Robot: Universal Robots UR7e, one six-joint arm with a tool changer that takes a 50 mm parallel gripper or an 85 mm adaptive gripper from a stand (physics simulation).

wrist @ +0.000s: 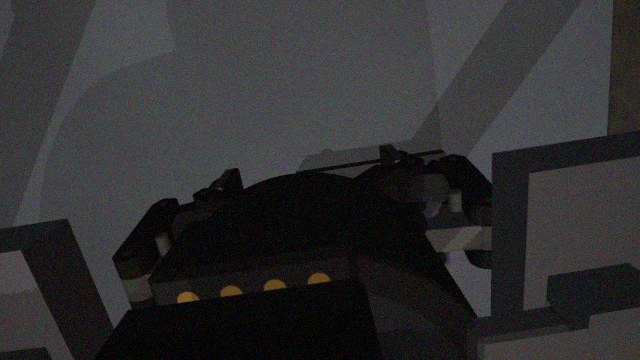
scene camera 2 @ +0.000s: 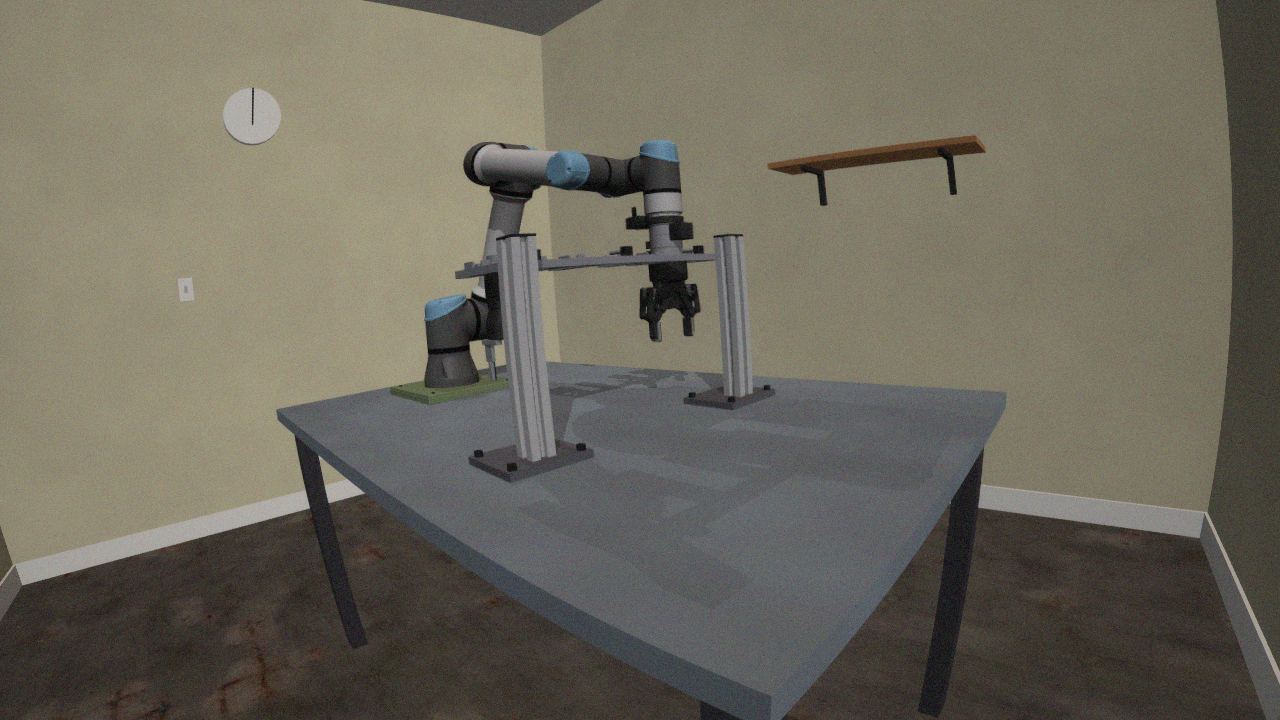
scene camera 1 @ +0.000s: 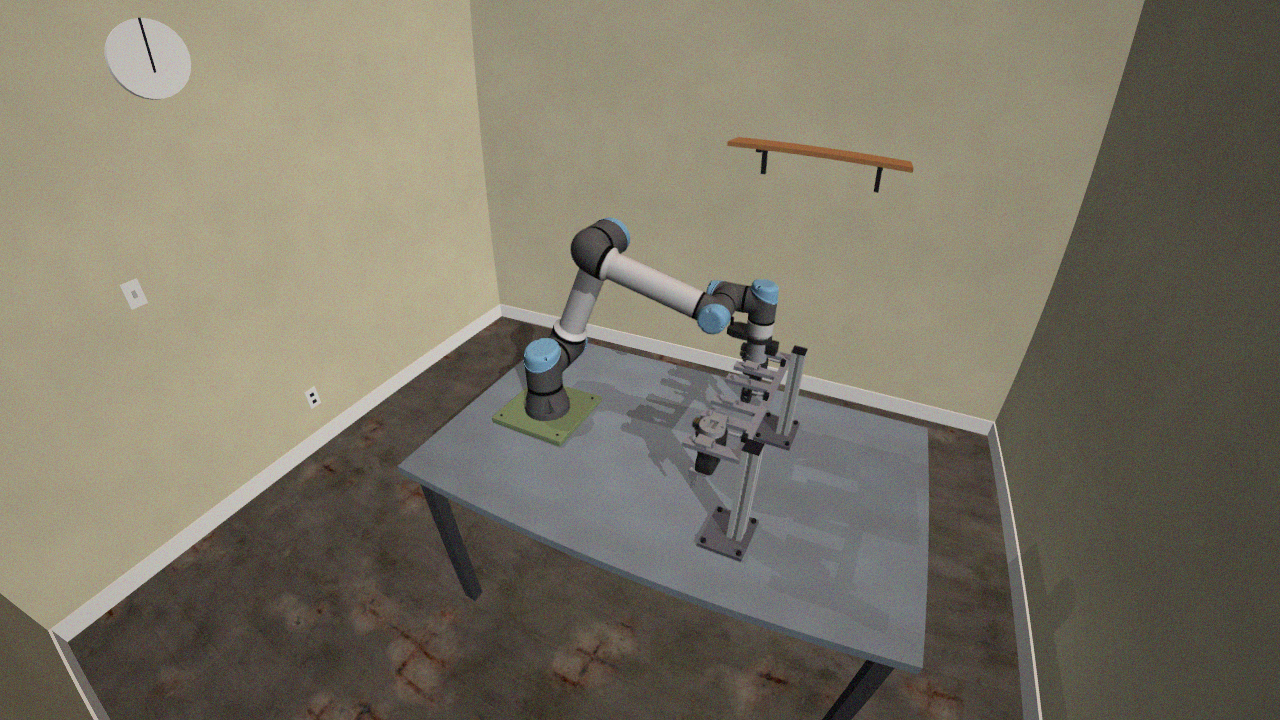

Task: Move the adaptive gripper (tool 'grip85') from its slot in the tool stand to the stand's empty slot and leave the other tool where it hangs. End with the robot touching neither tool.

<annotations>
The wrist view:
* adaptive gripper: 297,229
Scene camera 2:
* adaptive gripper: 669,290
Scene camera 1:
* tool stand: 728,533
</annotations>
